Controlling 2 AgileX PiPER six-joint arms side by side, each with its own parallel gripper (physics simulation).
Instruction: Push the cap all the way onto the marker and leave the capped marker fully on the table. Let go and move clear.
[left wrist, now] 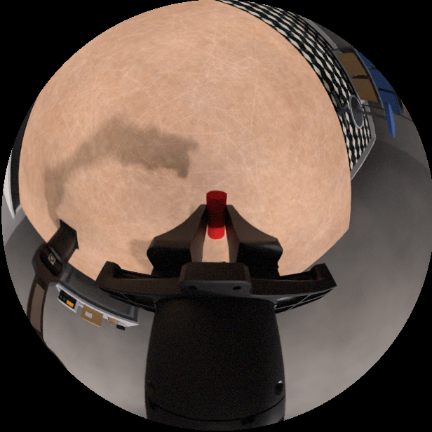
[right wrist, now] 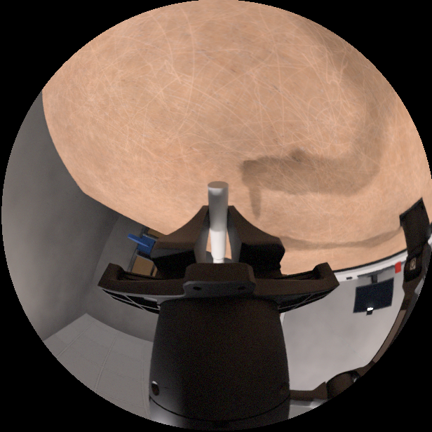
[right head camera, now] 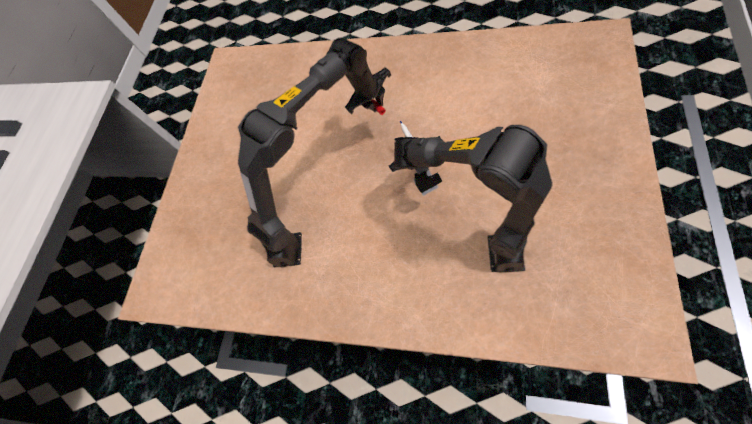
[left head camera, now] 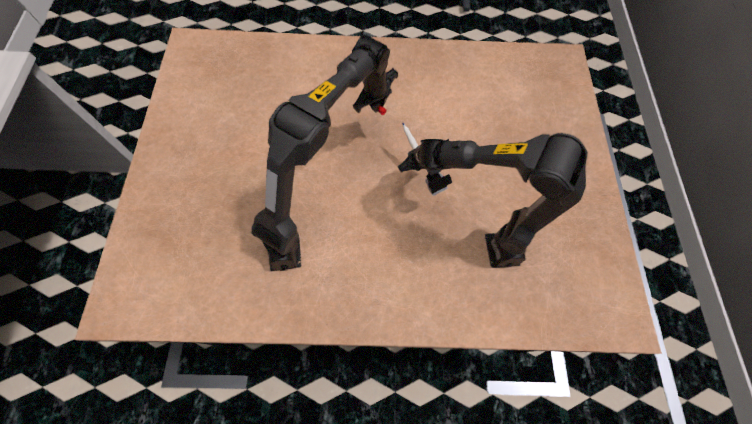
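The red cap [left head camera: 382, 110] [right head camera: 380, 110] [left wrist: 216, 197] is held above the table [left head camera: 315, 305] [right head camera: 368, 294]. My left gripper [left head camera: 377, 106] [right head camera: 375, 104] [left wrist: 215, 212] is shut on it, and one end of the cap sticks out past the fingertips. The white marker [left head camera: 409, 135] [right head camera: 404, 128] [right wrist: 218, 195] is raised above the table too, its dark writing tip pointing up and to the left in the head views. My right gripper [left head camera: 414, 159] [right wrist: 217, 213] is shut on the marker's body; its fingers are largely hidden in the right head view. Cap and tip are apart, with a small gap between them.
A pale cabinet [left head camera: 15, 68] [right head camera: 47, 126] stands beyond the table's left edge. Both arms arch over the table, and their shadows fall on it. The right wrist camera [left head camera: 438, 183] [right head camera: 427, 181] sticks out below the right gripper in the head views.
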